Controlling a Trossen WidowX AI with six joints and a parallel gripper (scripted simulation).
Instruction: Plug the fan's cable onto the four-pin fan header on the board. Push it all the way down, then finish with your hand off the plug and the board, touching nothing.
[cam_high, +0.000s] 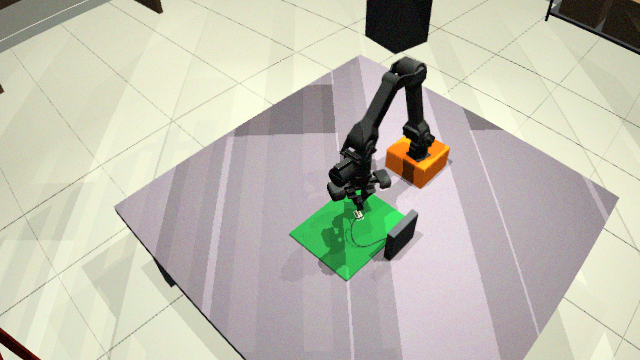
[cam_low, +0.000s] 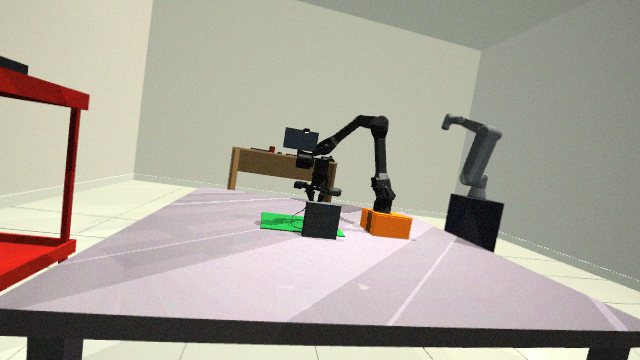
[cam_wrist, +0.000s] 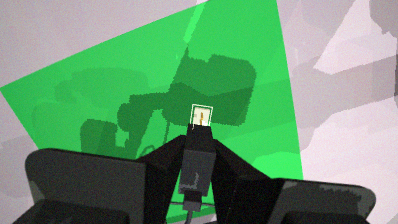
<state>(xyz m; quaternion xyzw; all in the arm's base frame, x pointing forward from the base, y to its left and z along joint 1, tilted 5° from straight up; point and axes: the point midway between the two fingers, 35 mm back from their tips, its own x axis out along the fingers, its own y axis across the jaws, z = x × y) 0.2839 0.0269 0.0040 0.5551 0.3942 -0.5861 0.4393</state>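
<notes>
Now: gripper tip 10 mm to the right of the white four-pin header and 60 mm above it. From my gripper tip the other things lie so: green board 50 mm ahead, 30 mm to the left, 70 mm below; black fan 20 mm behind, 170 mm to the left; black fan plug 10 mm to the left, 10 mm above.
</notes>
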